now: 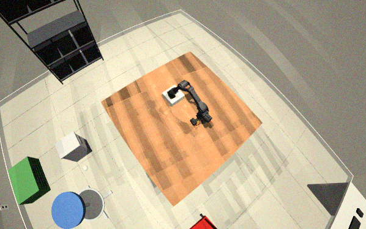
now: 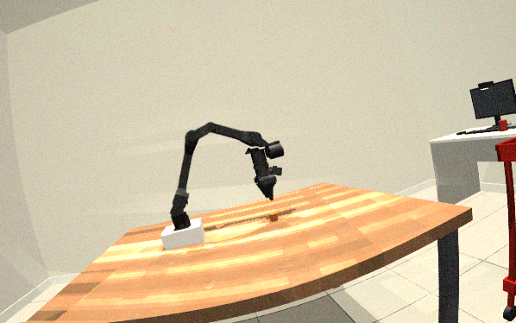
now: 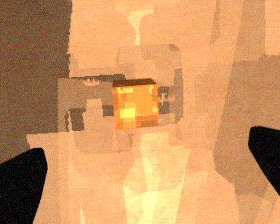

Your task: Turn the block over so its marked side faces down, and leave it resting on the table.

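My gripper tip is 80 mm above the orange block and 10 mm past it.
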